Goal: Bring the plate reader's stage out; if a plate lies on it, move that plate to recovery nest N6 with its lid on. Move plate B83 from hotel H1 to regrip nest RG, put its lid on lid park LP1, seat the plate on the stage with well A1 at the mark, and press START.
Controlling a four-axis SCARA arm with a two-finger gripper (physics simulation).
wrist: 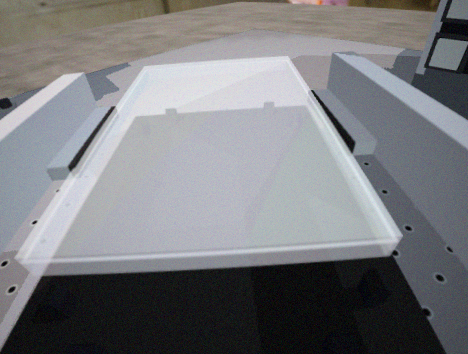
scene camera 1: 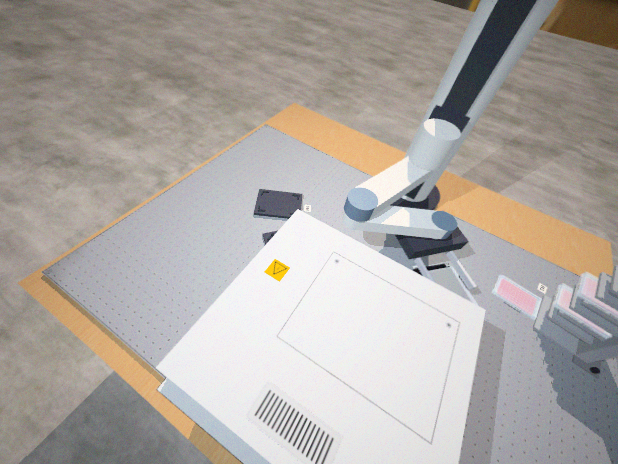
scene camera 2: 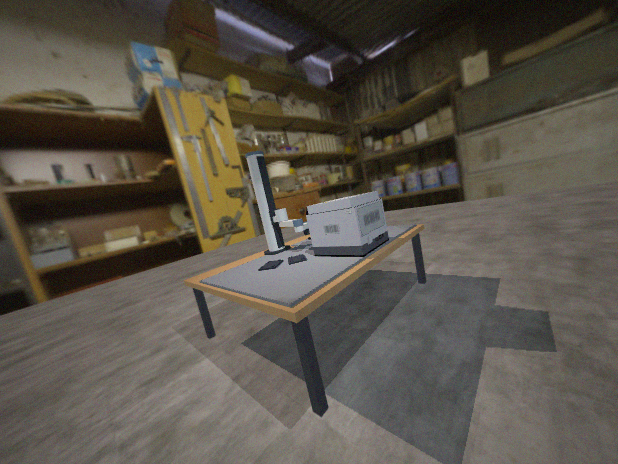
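Seen in the pictures: gripper, fingertip midpoint: [wrist: 210, 84] [scene camera 1: 456, 292]; arm's base at its link origin: [scene camera 2: 277, 251].
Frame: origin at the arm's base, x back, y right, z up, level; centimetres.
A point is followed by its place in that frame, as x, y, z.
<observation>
My gripper [scene camera 1: 450, 281] [wrist: 210, 84] {-43.2, -25.1, 11.1} is shut on a clear, empty-looking lid [wrist: 210, 170] {-39.7, -21.2, 10.5}, whose long sides lie between the two pads in the wrist view. The lid is level over a dark surface and the perforated deck; its height is hard to tell. A pink plate [scene camera 1: 517, 296] {-25.9, -44.8, 2.6} lies on the deck to the right of the gripper in scene camera 1; its label is too small to read. The white plate reader [scene camera 1: 370, 320] {-76.1, -6.0, 35.9} [scene camera 2: 334, 227] {-83.3, 14.9, 20.0} stands beside the gripper. Its stage and START button cannot be made out. The hotel [scene camera 1: 582, 300] {-30.3, -50.6, 17.3} at the right edge holds pink plates.
A dark nest [scene camera 1: 278, 204] {-41.0, 36.6, 2.5} [scene camera 2: 270, 265] {-42.3, 39.2, 2.4} lies left of the arm. A second dark nest [scene camera 1: 269, 237] {-54.3, 30.3, 2.2} [scene camera 2: 297, 259] {-55.0, 25.5, 2.3} is partly hidden by the reader in scene camera 1. The arm's column [scene camera 1: 485, 65] {-7.7, -1.3, 50.6} [scene camera 2: 265, 205] {-5.3, 5.2, 43.3} stands at the table's far edge in scene camera 1.
</observation>
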